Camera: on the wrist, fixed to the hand. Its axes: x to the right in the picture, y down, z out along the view.
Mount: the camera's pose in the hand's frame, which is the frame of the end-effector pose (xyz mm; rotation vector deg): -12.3 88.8 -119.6 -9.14 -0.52 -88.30
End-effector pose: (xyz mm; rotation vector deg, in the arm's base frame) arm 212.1 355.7 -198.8 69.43 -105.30 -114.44
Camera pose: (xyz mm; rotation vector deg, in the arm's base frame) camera 263.3 252.7 -103.4 -103.96 16.07 85.39
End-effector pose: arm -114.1 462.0 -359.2 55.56 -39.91 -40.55
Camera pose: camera -8.3 563.3 -329.3 72.01 15.09 -117.48
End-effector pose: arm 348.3 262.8 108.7 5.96 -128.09 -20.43
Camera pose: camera 452.3 323.8 197.0 99.18 -96.11 -73.75
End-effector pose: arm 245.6 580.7 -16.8 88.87 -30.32 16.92
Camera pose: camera 206.9 702.2 61.1 80.07 39.40 -51.92
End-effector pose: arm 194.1 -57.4 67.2 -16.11 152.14 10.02
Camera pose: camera 133.0 10.6 185.5 -121.54 97.93 -7.21
